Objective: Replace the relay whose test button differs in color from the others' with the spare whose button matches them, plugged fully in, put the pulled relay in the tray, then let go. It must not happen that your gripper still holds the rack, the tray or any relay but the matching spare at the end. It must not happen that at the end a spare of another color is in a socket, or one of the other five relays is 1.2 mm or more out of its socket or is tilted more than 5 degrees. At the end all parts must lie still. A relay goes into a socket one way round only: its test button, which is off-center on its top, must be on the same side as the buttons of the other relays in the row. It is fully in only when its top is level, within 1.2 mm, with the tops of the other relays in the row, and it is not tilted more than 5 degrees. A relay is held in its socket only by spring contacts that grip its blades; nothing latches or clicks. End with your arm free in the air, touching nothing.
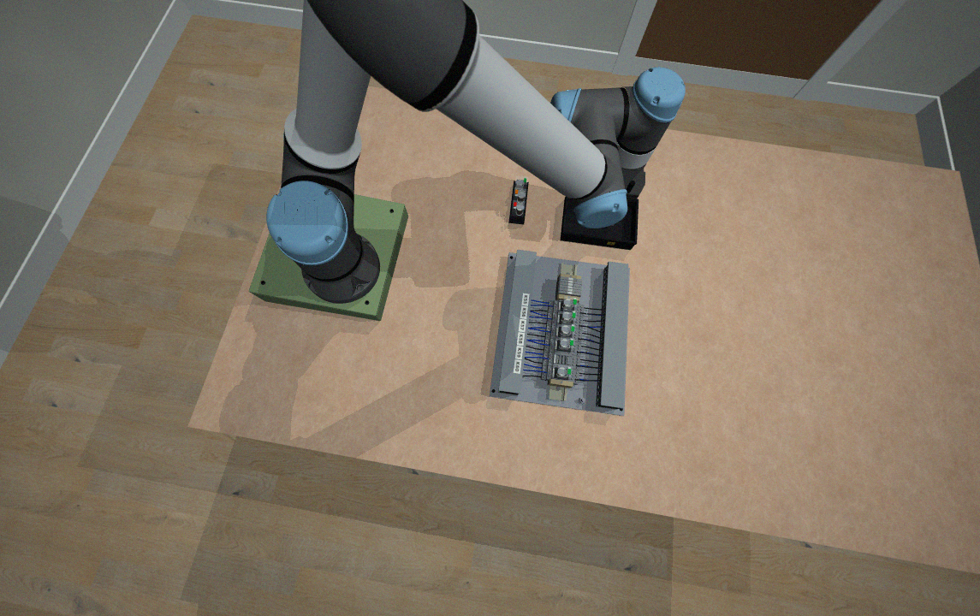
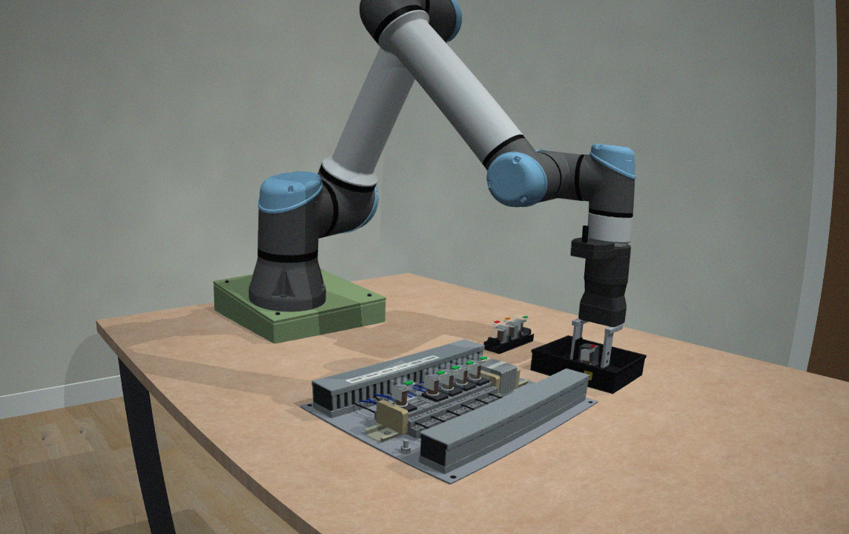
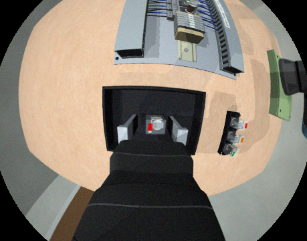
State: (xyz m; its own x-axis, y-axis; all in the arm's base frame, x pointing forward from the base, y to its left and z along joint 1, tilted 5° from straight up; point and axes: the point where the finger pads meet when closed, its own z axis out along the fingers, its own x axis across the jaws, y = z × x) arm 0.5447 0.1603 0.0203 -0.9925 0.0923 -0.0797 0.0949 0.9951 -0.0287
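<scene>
Now: hand 20 mm above the black tray.
</scene>
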